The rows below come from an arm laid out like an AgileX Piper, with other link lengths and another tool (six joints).
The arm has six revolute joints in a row. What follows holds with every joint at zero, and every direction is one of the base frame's.
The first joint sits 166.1 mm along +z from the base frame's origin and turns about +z.
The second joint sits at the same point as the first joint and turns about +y.
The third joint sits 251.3 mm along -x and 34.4 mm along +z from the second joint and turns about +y.
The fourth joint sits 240.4 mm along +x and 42.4 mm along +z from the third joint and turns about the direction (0.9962, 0, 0.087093).
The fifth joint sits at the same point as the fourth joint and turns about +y.
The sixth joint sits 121.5 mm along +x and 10.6 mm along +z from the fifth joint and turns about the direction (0.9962, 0, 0.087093).
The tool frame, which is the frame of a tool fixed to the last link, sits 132.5 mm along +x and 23 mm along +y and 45.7 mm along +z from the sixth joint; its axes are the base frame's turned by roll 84.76, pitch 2.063 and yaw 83.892 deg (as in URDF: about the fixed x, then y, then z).
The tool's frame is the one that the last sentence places.
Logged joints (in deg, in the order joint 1, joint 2, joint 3, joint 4, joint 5, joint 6), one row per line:
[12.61, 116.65, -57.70, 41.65, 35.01, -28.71]
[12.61, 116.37, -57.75, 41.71, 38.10, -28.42]
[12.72, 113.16, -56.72, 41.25, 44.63, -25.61]
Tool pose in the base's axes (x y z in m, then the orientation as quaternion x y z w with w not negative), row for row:
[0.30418, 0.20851, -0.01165, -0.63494, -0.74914, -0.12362, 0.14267]
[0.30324, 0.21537, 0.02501, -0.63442, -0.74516, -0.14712, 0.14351]
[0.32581, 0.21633, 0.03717, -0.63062, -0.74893, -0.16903, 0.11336]
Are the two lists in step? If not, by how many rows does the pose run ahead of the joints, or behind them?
The pose runs 2 rows ahead of the joints: the pose in row i belongs to the joints in row i + 2.
